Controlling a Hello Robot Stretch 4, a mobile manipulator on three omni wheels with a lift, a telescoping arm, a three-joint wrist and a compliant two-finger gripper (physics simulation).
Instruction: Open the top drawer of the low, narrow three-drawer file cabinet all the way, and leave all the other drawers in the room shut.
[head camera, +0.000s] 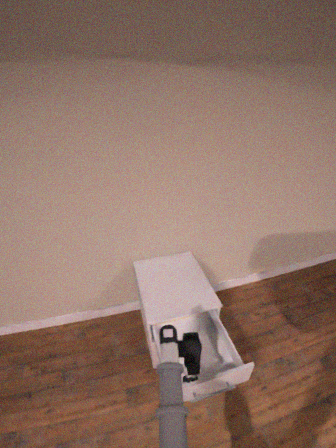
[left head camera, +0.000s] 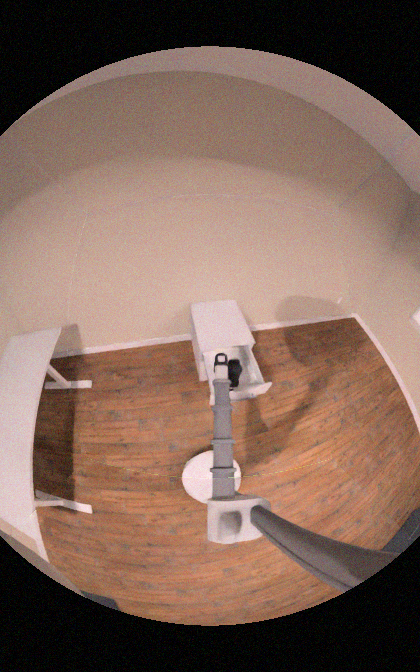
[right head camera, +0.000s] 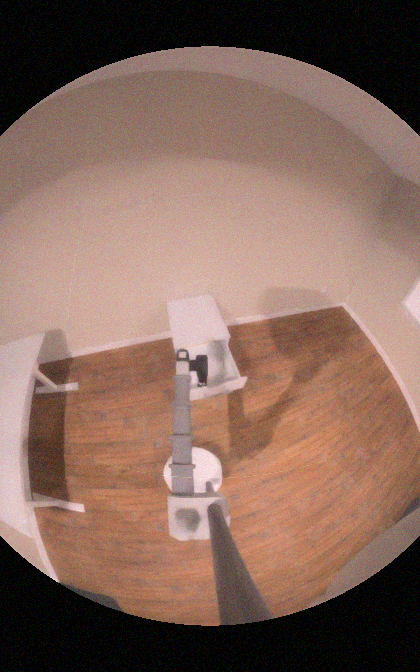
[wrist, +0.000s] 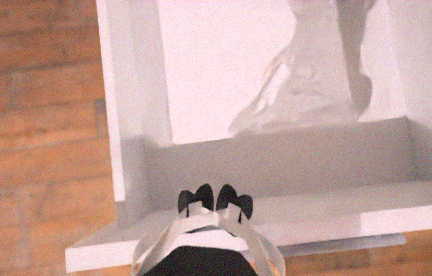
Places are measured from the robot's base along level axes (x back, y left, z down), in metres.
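Pixels of known places: gripper, fingertip midpoint: (head camera: 190, 380) (wrist: 215, 199); robot's base, origin of the base link: (left head camera: 210, 475).
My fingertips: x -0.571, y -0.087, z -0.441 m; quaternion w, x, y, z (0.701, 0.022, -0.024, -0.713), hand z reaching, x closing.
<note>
Ahead of a thing's pixels: the offset from my fingertips to its middle. "pt": to the spot under its first point. Level surfaces: height alone.
The low white file cabinet {pt dz -0.052, dx -0.542, dy +0.030 m} (head camera: 175, 285) (left head camera: 220, 322) (right head camera: 197, 317) stands against the wall. Its top drawer (head camera: 240, 375) (left head camera: 255, 390) (right head camera: 227, 387) (wrist: 100, 256) is pulled far out, and its inside shows. The grey handle {pt dz +0.098, dx +0.012, dy -0.120 m} (head camera: 215, 390) (wrist: 345, 246) is on the outside of the drawer front. My gripper (head camera: 190, 378) (left head camera: 233, 387) (right head camera: 202, 384) (wrist: 215, 199) is shut and empty, with its dark fingertips close together. In the wrist view it is near the inner side of the drawer front, left of the middle. Any contact with the front cannot be made out. The lower drawer fronts are hidden.
A white table {dz -0.252 m} (left head camera: 22, 405) (right head camera: 12, 430) with splayed legs stands at the left. The wall (head camera: 165, 175) is right behind the cabinet. My grey arm (head camera: 171, 400) (left head camera: 223, 425) (right head camera: 182, 425) reaches over the wood floor {dz +0.468 m} (head camera: 65, 385) (wrist: 50, 150) to the drawer.
</note>
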